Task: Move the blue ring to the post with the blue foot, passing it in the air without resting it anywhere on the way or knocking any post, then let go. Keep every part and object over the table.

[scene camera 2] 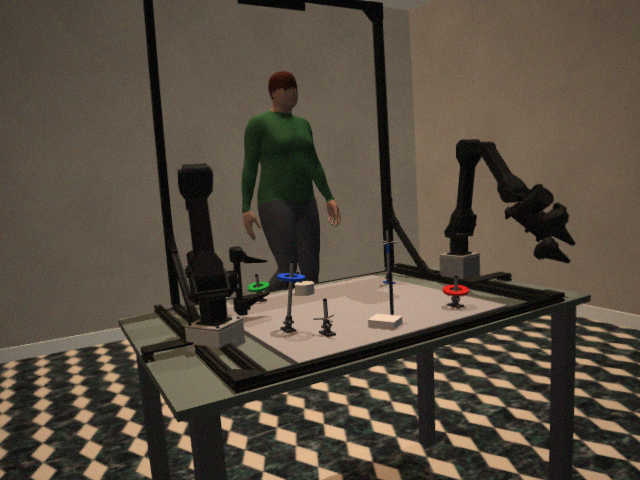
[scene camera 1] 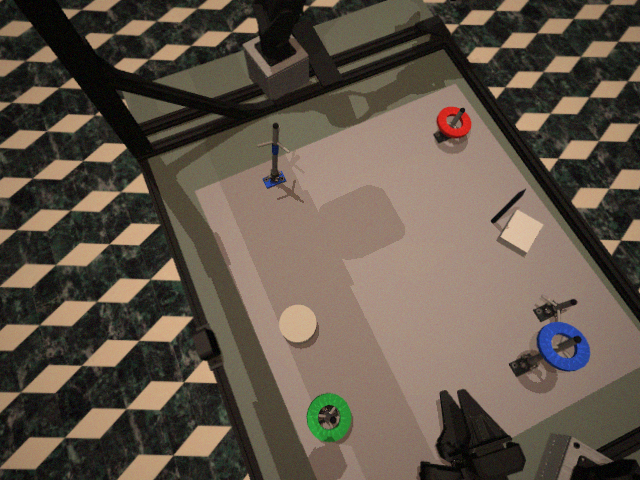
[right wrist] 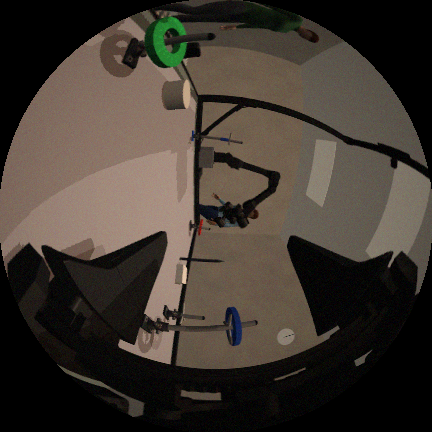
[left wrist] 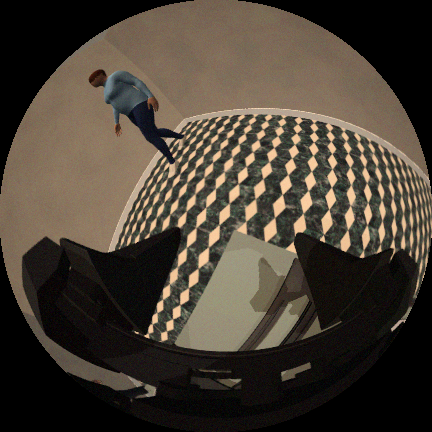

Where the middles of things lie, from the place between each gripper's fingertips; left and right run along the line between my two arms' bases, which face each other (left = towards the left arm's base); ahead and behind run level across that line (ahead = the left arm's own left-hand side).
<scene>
Right now the pale block [scene camera 1: 519, 233] is 57 cm to the right of my left hand, 19 cm behind it and 11 cm below it. From my left hand the other things lie so: cream disc [scene camera 1: 297, 323]: 65 cm behind, 50 cm to the right, 10 cm below; blue ring [scene camera 1: 581, 356]: 75 cm to the right, 34 cm behind, 2 cm above.
Now: the blue ring 170 mm ahead of my right hand, 30 mm to the right of it and 30 mm above it. The rest, counted from my right hand: cream disc: 140 mm behind, 220 mm to the left, 90 mm below; then pale block: 320 mm ahead, 140 mm to the left, 100 mm below.
</scene>
